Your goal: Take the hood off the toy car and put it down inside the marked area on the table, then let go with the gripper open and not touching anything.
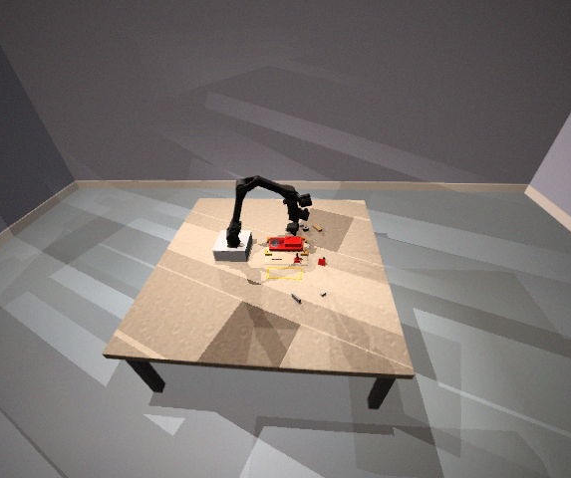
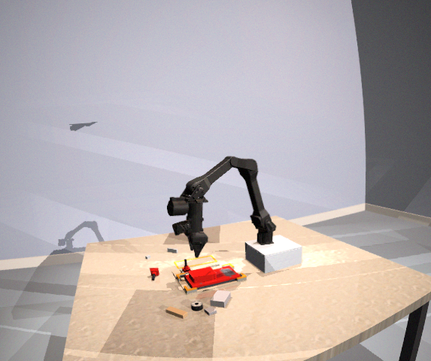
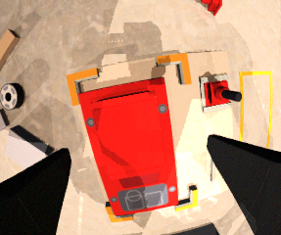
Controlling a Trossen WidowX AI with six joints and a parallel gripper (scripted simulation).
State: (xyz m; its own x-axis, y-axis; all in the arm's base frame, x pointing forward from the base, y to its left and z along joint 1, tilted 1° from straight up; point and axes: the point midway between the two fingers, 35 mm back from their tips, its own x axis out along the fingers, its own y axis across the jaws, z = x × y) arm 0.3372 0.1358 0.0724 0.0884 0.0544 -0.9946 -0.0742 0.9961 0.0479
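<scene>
The red hood is 2 cm behind my gripper tip, 1 cm to the left of it and 9 cm below it. From my gripper tip the other things lie so: black wheel (2 cm ahead, 19 cm to the left, 12 cm below); then tan block (10 cm ahead, 21 cm to the left, 12 cm below).
</scene>
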